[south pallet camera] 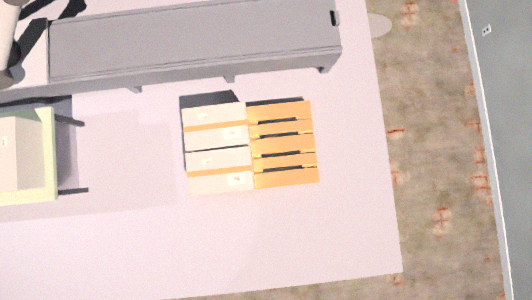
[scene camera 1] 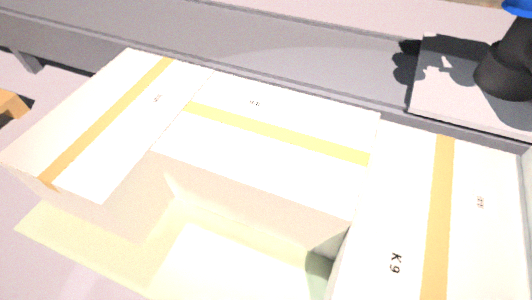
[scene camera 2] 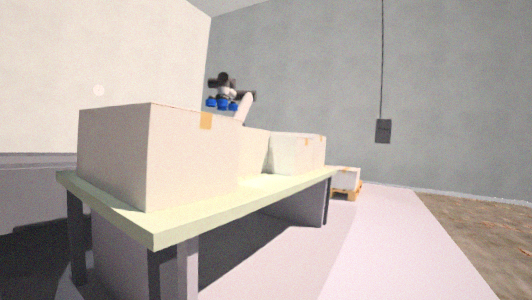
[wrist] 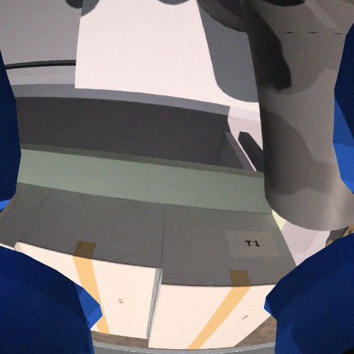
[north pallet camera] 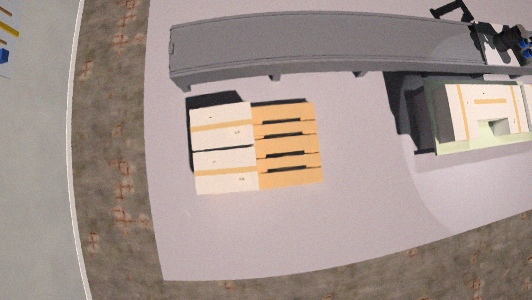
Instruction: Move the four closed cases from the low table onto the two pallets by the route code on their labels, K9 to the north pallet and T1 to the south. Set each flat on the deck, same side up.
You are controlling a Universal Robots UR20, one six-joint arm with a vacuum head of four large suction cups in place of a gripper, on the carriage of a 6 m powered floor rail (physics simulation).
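Places are measured from the arm's base along level axes (x ahead, y left, z up), in millimetres.
Pixels of known places: end effector, tool point: [scene camera 2: 221, 108] [north pallet camera: 528, 48]; arm's base, origin of the base link: [scene camera 1: 504, 82] [north pallet camera: 499, 43].
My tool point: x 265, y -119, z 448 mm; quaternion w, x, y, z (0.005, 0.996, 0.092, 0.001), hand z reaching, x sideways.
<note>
Ahead of a thing's pixels: the offset from my tool point to its top centre. "*": to the spot under its first point.
Four closed white cases stand on the low table [scene camera 1: 52, 227] [scene camera 2: 200, 220] [north pallet camera: 452, 148] [south pallet camera: 50, 160] [wrist: 125, 177]: a left one {dz -219, dx +645, dy -1097 mm} [scene camera 1: 90, 115] [scene camera 2: 112, 150], a middle one {dz -221, dx +552, dy -631 mm} [scene camera 1: 280, 155] turned crosswise, one marked K9 {dz -244, dx +645, dy -164 mm} [scene camera 1: 400, 200] [wrist: 125, 280], and an end one {* dz -339, dx +698, dy +395 mm} [south pallet camera: 30, 160] [wrist: 200, 250] whose side reads T1 in the wrist view. The left and middle codes are not readable. My suction head [scene camera 2: 222, 105] is open, with no case on its cups, above and behind the table cases. The north pallet [north pallet camera: 288, 145] and south pallet [south pallet camera: 285, 145] each show bare slats on their right half.
Two cases [north pallet camera: 220, 125] [north pallet camera: 225, 175] lie on the north pallet's left half, and two more [south pallet camera: 215, 125] [south pallet camera: 220, 167] on the south pallet's left half. The floor rail [scene camera 1: 300, 65] [north pallet camera: 300, 45] [south pallet camera: 200, 40] runs behind the table and pallets. A dark box [scene camera 2: 383, 131] hangs on a cable.
</note>
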